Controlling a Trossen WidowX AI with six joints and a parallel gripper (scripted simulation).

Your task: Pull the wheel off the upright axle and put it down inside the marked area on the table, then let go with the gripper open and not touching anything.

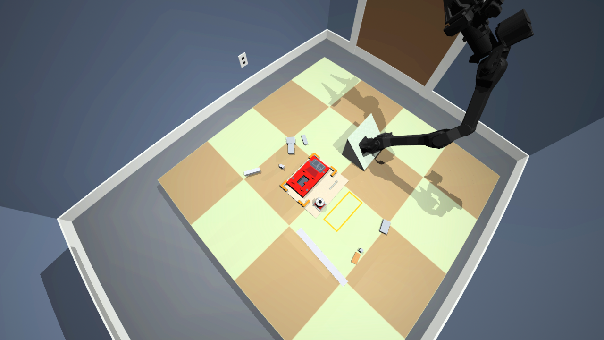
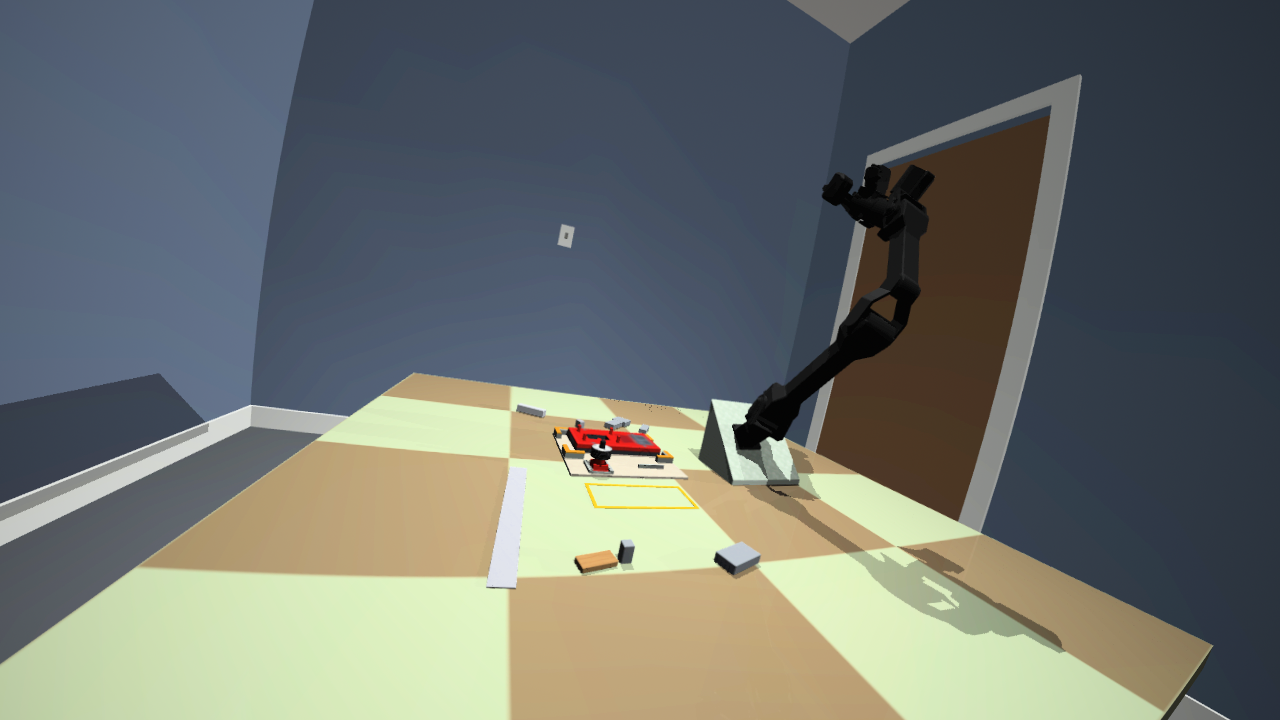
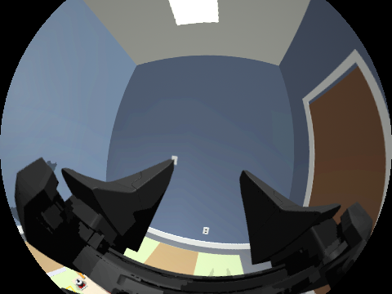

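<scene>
Now: the wheel 680 mm below my gripper tip, 480 mm ahead of it and 20 mm to the left of it. Round my gripper tip: orange block: 720 mm below, 560 mm ahead, 290 mm to the left; grey mount: 690 mm below, 480 mm ahead, 10 mm to the left; small grey block: 710 mm below, 530 mm ahead, 280 mm to the left.
</scene>
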